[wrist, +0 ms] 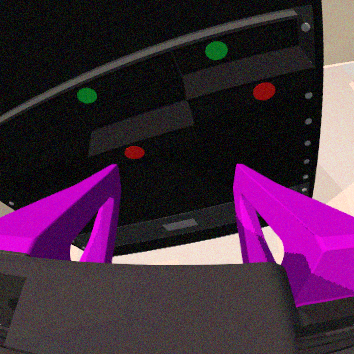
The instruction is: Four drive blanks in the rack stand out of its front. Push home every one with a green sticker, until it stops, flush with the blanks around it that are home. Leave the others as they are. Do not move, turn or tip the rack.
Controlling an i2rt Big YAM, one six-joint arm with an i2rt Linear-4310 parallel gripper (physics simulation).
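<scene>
The black rack (180, 225) fills most of the wrist view and appears tilted in it. A blank with a green sticker (216, 50) is at the upper right. Another blank with a green sticker (87, 95) is at the upper left. A blank with a red sticker (264, 91) is below the right green one, and another with a red sticker (134, 152) is below the left green one. Lighter grey ledges show just above both red stickers. How far each green blank stands out is hard to tell in the dark. My gripper (176, 175) is partly open and empty, its magenta fingertips lower in view than the stickers.
A grey rail (150, 49) curves across the rack above the stickers. Round screw heads (308, 95) run down the rack's right edge. A small grey plate (180, 224) sits on the bottom strip. A pale surface (337, 130) shows beyond the rack at the right.
</scene>
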